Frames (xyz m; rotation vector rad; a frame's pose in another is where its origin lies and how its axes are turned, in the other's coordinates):
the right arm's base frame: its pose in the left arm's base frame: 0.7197 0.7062 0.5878 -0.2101 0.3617 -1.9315
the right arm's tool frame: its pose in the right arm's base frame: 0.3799 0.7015 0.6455 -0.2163 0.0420 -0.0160
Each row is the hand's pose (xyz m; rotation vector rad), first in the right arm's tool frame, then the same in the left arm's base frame.
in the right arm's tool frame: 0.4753 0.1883 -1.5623 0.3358 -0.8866 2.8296
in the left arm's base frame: 0.5983 -0.0696 -0.4982 0.1012 -0.2117 0.9283
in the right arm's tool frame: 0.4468 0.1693 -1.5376 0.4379 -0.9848 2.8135
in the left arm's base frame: 0.6069 -0.0441 -0.4657 0.0844 -0.3111 0.9307
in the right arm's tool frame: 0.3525 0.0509 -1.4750 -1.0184 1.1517 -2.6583
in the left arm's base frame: 0.5830 0.0630 -0.3441 0.2057 -0.7648 0.9632
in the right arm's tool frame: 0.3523 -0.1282 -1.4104 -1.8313 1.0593 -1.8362
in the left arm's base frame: 0.4742 0.1030 -0.1930 0.5220 -1.5491 0.8415
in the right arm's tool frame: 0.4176 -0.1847 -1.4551 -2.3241 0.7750 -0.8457
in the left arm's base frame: 0.3823 0.0732 -0.2035 0.9035 -2.3154 0.5446
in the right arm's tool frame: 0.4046 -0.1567 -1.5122 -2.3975 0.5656 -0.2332
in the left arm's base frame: 0.3823 0.0912 -0.2658 1.1277 -2.7554 0.3246
